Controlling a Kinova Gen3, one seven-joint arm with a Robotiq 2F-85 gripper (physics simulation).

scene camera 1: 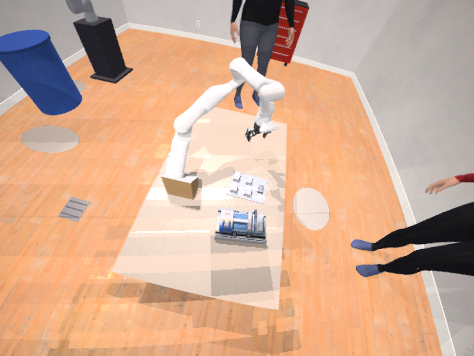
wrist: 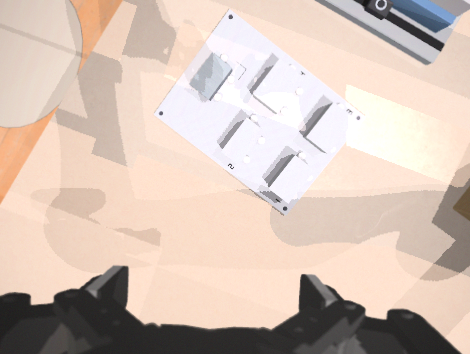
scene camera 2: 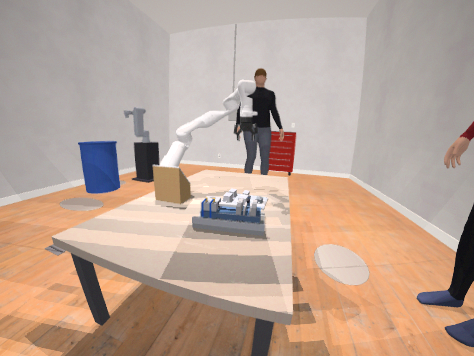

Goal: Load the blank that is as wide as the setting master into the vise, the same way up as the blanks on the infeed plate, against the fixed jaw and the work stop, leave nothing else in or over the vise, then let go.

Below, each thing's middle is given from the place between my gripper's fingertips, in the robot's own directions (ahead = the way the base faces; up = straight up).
My gripper is now 4 cm short of the white infeed plate point(wrist: 208, 125), 10 cm to the left of it and 34 cm above it.
